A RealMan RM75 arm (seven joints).
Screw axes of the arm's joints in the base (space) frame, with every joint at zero. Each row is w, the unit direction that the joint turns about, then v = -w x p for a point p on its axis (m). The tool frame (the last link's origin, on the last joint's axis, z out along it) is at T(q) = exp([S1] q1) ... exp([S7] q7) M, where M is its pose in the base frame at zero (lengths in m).
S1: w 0 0 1 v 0 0 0
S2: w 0 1 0 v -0.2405 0 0
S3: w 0 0 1 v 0 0 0
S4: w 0 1 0 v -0.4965 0 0
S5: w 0 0 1 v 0 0 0
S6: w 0 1 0 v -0.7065 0 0
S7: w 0 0 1 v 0 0 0
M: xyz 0 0 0.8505 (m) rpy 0 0 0 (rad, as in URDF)
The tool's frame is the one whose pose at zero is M.
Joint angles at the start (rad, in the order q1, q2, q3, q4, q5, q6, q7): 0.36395, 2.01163, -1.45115, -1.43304, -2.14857, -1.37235, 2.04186
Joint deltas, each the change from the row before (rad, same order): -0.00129, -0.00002, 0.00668, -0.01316, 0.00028, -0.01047, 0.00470; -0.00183, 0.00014, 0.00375, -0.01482, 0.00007, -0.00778, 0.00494; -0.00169, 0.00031, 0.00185, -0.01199, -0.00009, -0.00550, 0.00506; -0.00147, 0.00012, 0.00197, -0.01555, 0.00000, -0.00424, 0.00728; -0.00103, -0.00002, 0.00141, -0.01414, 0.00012, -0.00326, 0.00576; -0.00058, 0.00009, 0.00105, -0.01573, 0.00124, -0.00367, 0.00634
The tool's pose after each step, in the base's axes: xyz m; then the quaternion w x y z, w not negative. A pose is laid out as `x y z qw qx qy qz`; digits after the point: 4 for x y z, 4 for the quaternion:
0.1859 0.3258 0.0054 0.1369 -0.9813 0.1342 -0.0176
0.1837 0.3252 0.0075 0.1380 -0.9814 0.1323 -0.0163
0.1818 0.3246 0.0089 0.1388 -0.9815 0.1311 -0.0153
0.1791 0.3243 0.0108 0.1411 -0.9814 0.1293 -0.0136
0.1765 0.3241 0.0125 0.1433 -0.9814 0.1269 -0.0121
0.1732 0.3238 0.0143 0.1453 -0.9815 0.1239 -0.0100

